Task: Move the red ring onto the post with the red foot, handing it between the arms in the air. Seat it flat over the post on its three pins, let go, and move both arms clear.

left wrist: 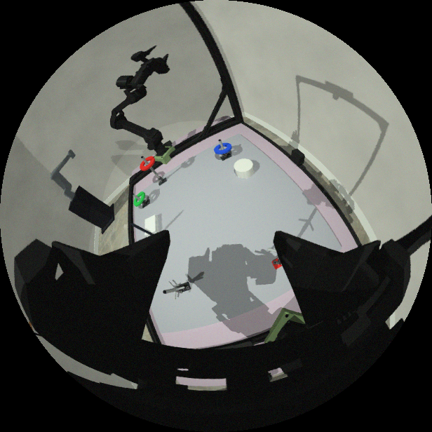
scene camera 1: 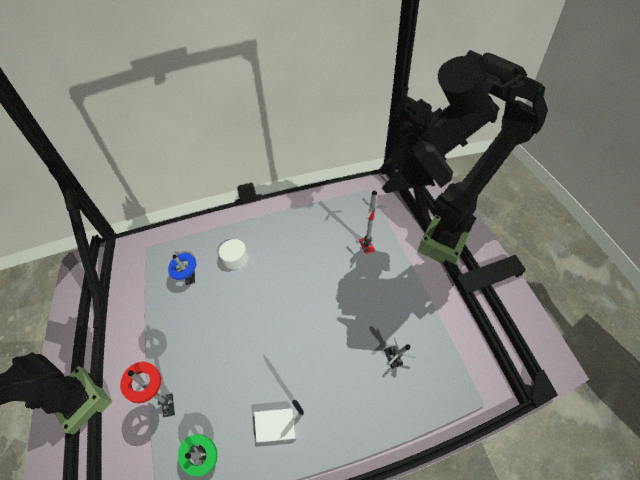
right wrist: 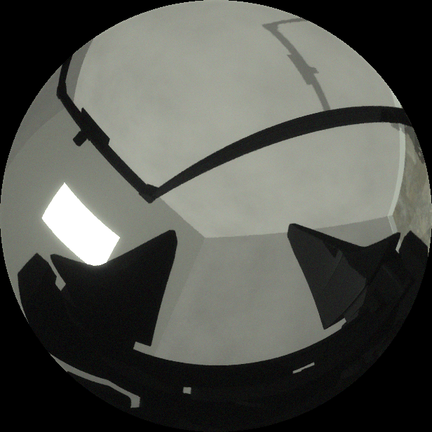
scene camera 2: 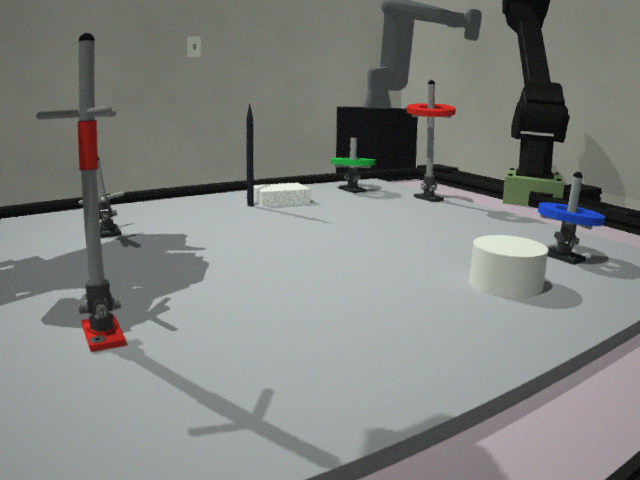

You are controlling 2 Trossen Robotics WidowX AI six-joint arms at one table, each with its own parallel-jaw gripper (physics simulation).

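Frame: origin at the left arm's base, x left, y ahead, z down, level; centimetres.
Where they show: left gripper, fingertip midpoint: (scene camera 1: 381, 181); left arm's base at its link origin: (scene camera 1: 446, 235); right arm's base at its link origin: (scene camera 1: 71, 398) (scene camera 2: 534, 175).
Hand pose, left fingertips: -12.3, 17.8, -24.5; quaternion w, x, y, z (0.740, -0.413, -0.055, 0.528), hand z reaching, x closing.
Each offset is from my left fingertips to the top centre of the thing, as dx, dy, dz. "pt": to the spot under its first point.
The red ring @[-16.8, +47.1, +13.5] (scene camera 1: 155, 382) (scene camera 2: 442, 111) (left wrist: 152, 162) lies flat high on a tall post with a black foot @[pt -15.8, +49.1, +26.3] (scene camera 1: 167, 407) (scene camera 2: 430, 149). The tall grey post with the red foot @[pt -3.5, -5.7, +19.7] (scene camera 1: 369, 227) (scene camera 2: 92, 222) stands upright and bears no ring; its pins stick out above a red band. Its red foot also shows in the left wrist view (left wrist: 276, 263), partly behind a finger. My left gripper (scene camera 1: 417, 183) (left wrist: 223, 237) is open and empty, raised near this post at the upper right of scene camera 1. My right gripper (right wrist: 233, 233) is open and empty, raised and facing the walls.
A blue ring @[-35.2, +24.5, +22.6] (scene camera 1: 191, 272) (scene camera 2: 550, 212) and a green ring @[-4.1, +50.9, +22.6] (scene camera 1: 211, 462) (scene camera 2: 338, 162) sit on short posts. A bare dark-footed post @[pt +14.8, +16.1, +23.7] (scene camera 1: 395, 357) stands lower right in scene camera 1. A white cylinder @[-28.8, +13.8, +24.4] (scene camera 1: 232, 254) (scene camera 2: 508, 268), a white block @[+2.9, +38.5, +25.9] (scene camera 1: 273, 426) and an upright dark spike @[+5.3, +33.7, +13.9] (scene camera 2: 250, 160) stand on the mat.
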